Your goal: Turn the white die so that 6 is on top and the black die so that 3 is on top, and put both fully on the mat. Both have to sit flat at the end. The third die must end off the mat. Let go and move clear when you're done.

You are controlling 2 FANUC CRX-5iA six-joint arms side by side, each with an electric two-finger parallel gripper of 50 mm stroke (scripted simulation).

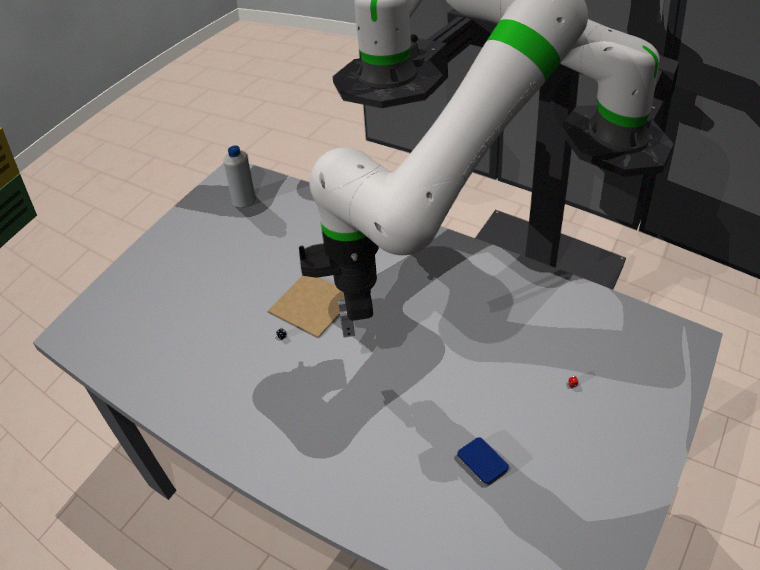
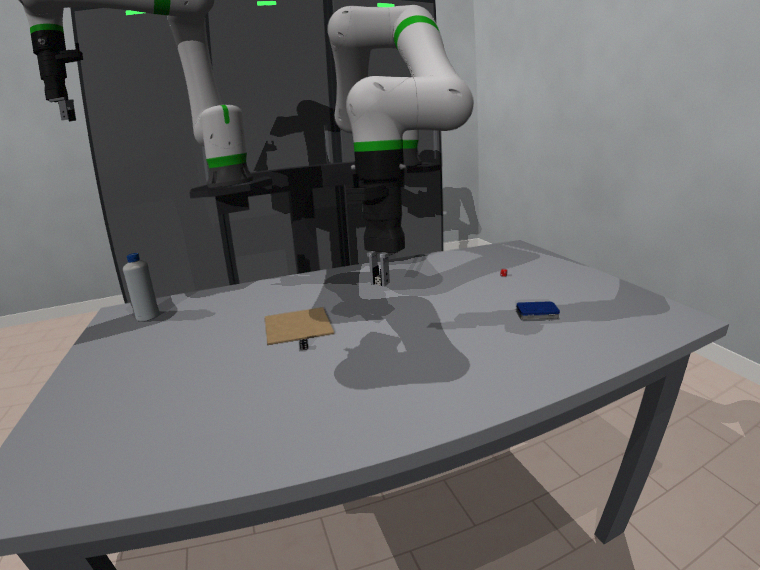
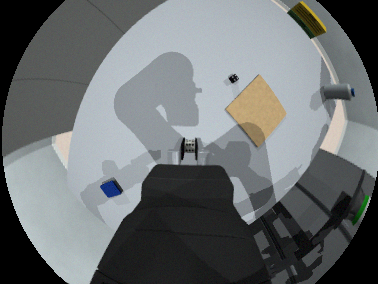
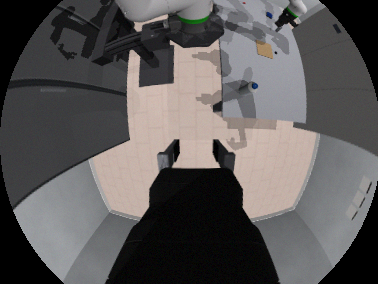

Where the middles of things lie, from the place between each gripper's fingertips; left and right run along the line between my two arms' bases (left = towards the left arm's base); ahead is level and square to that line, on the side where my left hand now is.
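My left hand (image 2: pixel 380 283) is 120 mm above the tan mat (image 1: pixel 311 304), 160 mm to the left of it and 100 mm past it. The blue-topped box (image 1: pixel 477 456) is 110 mm below my left hand, 110 mm ahead of it and 330 mm to the left of it. Then there is the grey bottle (image 2: pixel 136 271), which is 40 mm below my left hand, 340 mm behind it and 530 mm to the right of it.
I see my right gripper (image 2: pixel 69 120) 49 cm above the grey bottle, 19 cm to the right of it and 32 cm short of it. The tan mat is 57 cm below my right hand, and it is also 56 cm to the left of that hand and 56 cm ahead of it. As for the blue-topped box, it is 56 cm below my right hand, 105 cm to the left of it and 77 cm ahead of it.
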